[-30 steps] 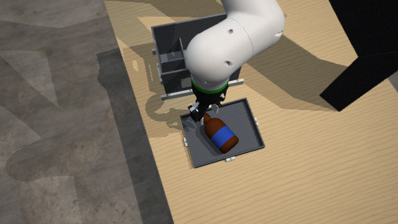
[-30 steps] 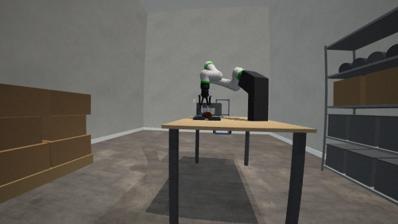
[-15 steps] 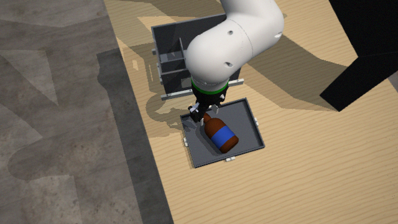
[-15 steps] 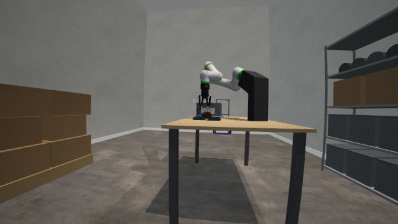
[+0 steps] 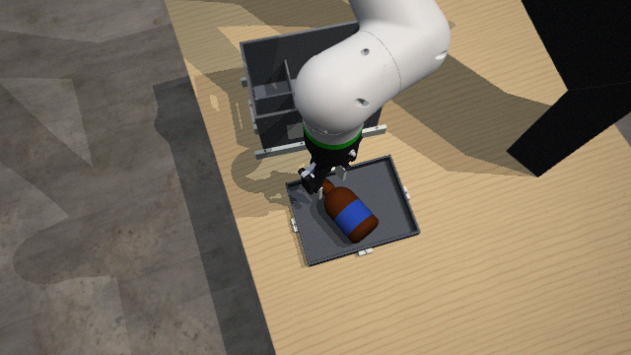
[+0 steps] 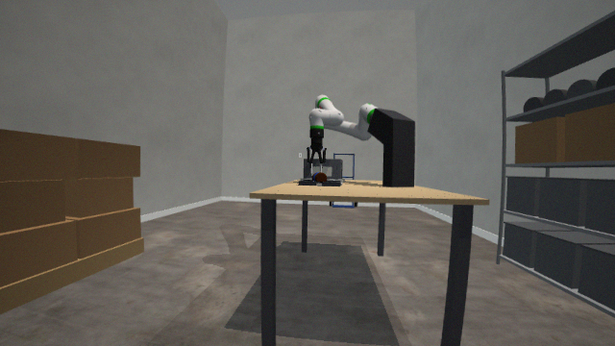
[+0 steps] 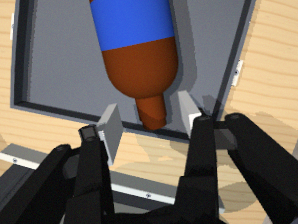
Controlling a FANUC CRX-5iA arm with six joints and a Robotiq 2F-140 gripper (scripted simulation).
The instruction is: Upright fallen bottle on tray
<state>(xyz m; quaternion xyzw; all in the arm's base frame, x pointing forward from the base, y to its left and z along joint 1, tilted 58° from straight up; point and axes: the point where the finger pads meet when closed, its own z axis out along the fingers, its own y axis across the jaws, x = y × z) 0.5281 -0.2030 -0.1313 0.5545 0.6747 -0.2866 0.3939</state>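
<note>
Right now my hand is 50 mm to the right of the bottle and 60 mm above it. Round my hand: dark grey crate (100 mm behind, 200 mm to the right, 20 mm below); then tray (20 mm behind, 60 mm to the left, 90 mm below).
</note>
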